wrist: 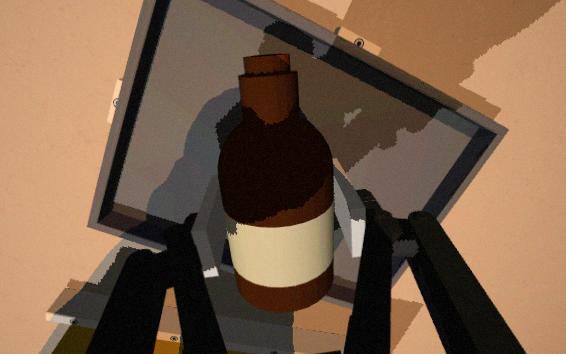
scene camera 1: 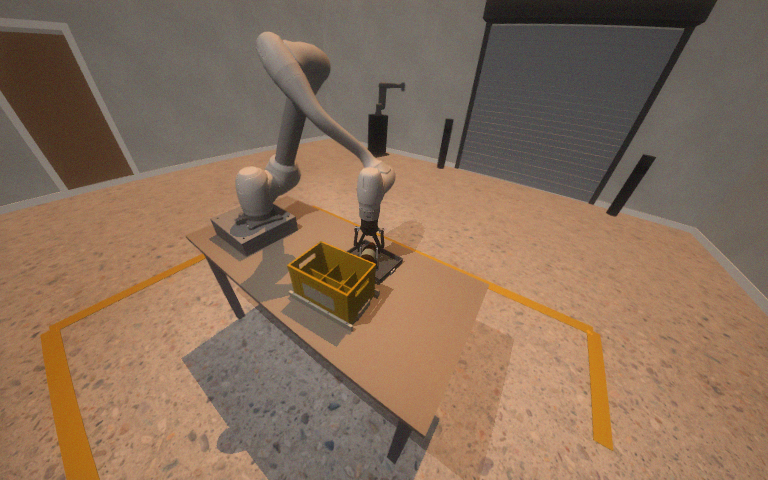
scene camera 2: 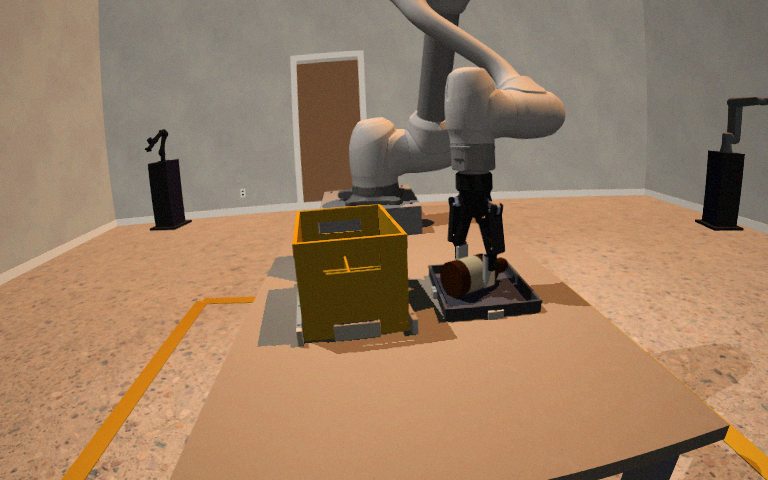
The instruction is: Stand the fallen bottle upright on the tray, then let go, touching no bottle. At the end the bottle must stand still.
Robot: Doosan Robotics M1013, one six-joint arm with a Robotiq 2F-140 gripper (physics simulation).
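Frame: origin at the arm's base, x back, y right, z up, level; metres.
Seen in the pictures: gripper, fingertip midpoint: [scene camera 2: 475,281]; arm's base, origin of the base link: [scene camera 1: 260,217] [scene camera 2: 376,198].
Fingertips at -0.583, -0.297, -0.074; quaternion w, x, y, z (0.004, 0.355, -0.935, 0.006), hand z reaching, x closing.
Observation:
Pixels of each thing's top centre, then the offset from my fingertips to it, as dx, dy, dz. Level surfaces: height alone.
- brown bottle, middle of its top: [wrist: 279,209] [scene camera 2: 479,254] [scene camera 1: 369,247] +0.007, -0.009, +0.056
- dark shallow tray, middle of its top: [wrist: 294,179] [scene camera 2: 480,281] [scene camera 1: 371,257] -0.007, -0.011, +0.002
- tall yellow crate, middle of its top: [scene camera 2: 343,220] [scene camera 1: 332,264] -0.079, +0.254, +0.152
- brown table, its level: dz -0.023
The brown bottle [scene camera 1: 369,252] [scene camera 2: 468,275] [wrist: 280,252] with a cream label lies on its side at the tray. In scene camera 2 its base faces the front left and its neck points to the back right. My gripper [scene camera 1: 369,247] [scene camera 2: 474,262] [wrist: 277,185] points down and is shut on the bottle, one finger on each side of its body, around the upper part of the label. The dark shallow tray [scene camera 1: 390,271] [scene camera 2: 464,312] [wrist: 112,150] is under the bottle. Whether the bottle's underside touches the tray floor is hard to tell.
A tall yellow crate [scene camera 1: 339,300] [scene camera 2: 353,294] [wrist: 167,346] with compartments stands close beside the tray, on the side of the bottle's base. Light brackets sit along its foot. Both stand on the brown table [scene camera 1: 430,339] [scene camera 2: 396,407]. The arm's grey base block [scene camera 1: 254,233] is at the table's far end.

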